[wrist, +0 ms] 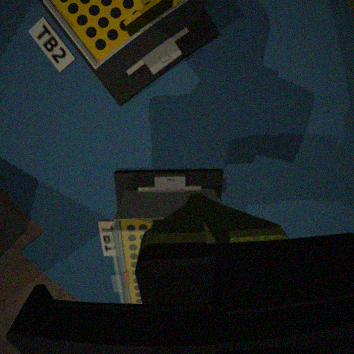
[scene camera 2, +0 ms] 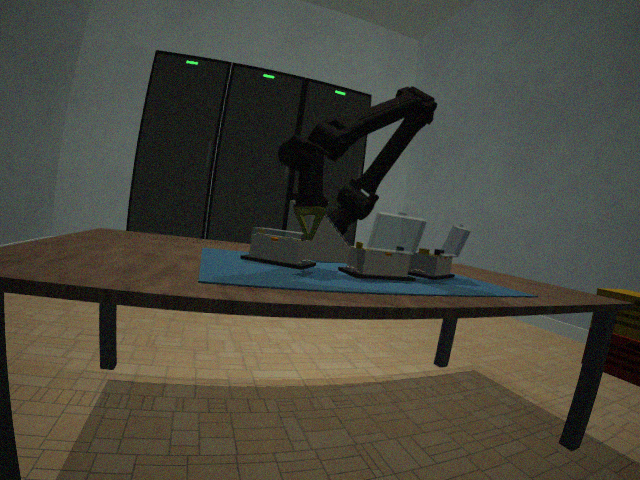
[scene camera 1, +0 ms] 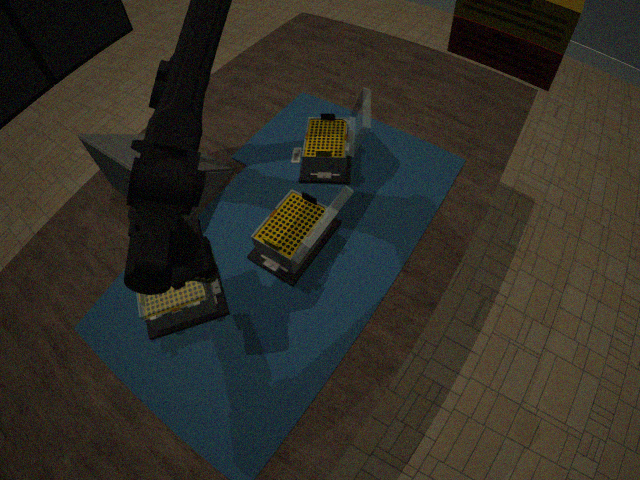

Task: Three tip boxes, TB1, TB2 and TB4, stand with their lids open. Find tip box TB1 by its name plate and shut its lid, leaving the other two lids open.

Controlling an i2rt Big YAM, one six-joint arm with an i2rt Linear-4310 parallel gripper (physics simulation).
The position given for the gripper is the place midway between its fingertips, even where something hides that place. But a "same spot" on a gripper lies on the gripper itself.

The gripper shows in the wrist view, in scene camera 2 [309, 240] and in scene camera 1. One and the same spot on the gripper: [wrist: 250, 265] is [scene camera 1: 209, 249].
